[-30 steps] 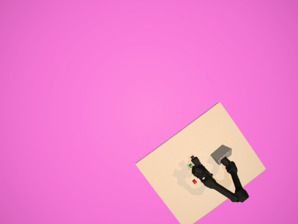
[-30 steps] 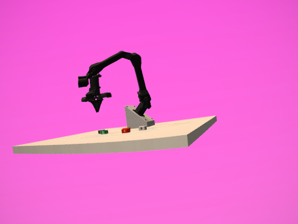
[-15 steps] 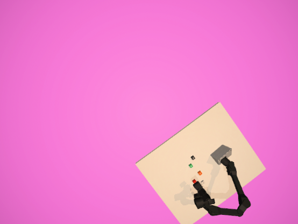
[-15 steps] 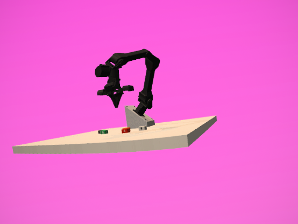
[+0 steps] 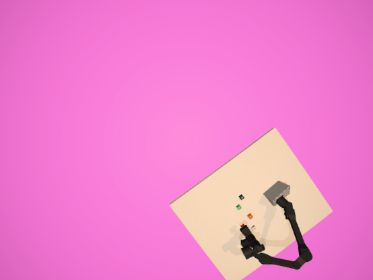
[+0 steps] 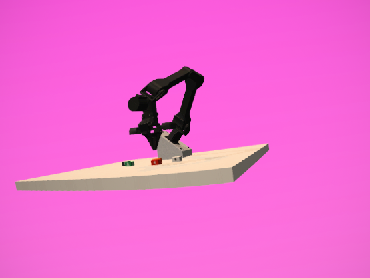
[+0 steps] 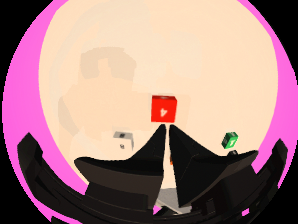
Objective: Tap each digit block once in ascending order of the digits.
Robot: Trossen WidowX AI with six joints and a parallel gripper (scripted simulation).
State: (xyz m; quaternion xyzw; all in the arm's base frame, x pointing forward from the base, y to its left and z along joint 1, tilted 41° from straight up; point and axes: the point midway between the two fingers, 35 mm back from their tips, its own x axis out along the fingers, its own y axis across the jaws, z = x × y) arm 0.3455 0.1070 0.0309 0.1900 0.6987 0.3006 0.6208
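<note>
Now: gripper tip 50 mm above the red block. Also, from my gripper tip: white block: 70 mm behind, 60 mm to the left, 50 mm below; orange block: 90 mm behind, 50 mm to the right, 50 mm below; green block: 50 mm behind, 170 mm to the right, 50 mm below.
</note>
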